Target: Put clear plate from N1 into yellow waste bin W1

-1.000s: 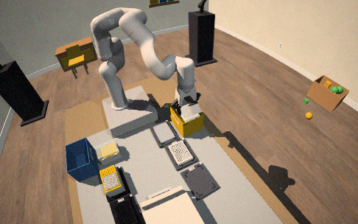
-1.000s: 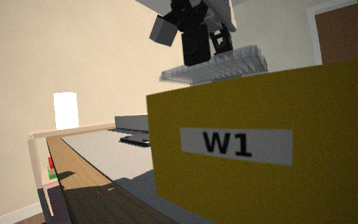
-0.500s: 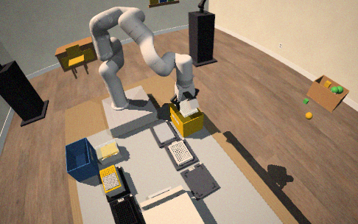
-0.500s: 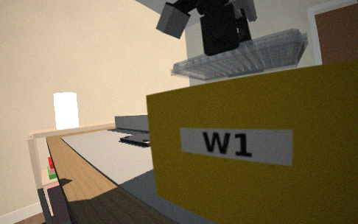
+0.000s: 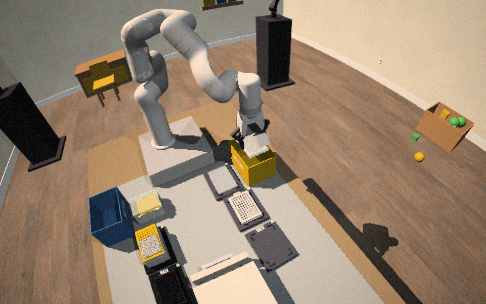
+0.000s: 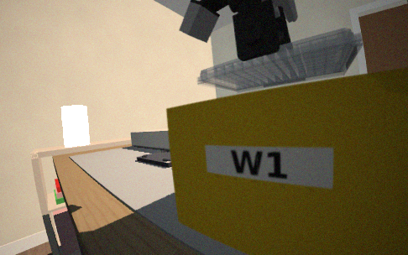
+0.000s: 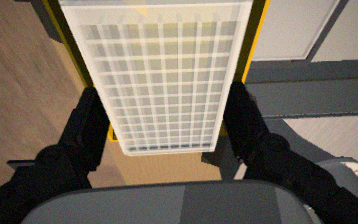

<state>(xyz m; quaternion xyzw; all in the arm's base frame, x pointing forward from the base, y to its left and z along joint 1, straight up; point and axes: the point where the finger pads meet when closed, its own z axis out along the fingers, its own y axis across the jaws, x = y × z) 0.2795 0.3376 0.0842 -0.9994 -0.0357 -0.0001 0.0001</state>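
Now: hand 10 mm above the clear plate. Round my hand: yellow-topped tip box (500 mm to the right, 210 mm ahead, 110 mm below); yellow bin W1 (120 mm below); white plate (180 mm ahead, 140 mm below, 120 mm to the right).
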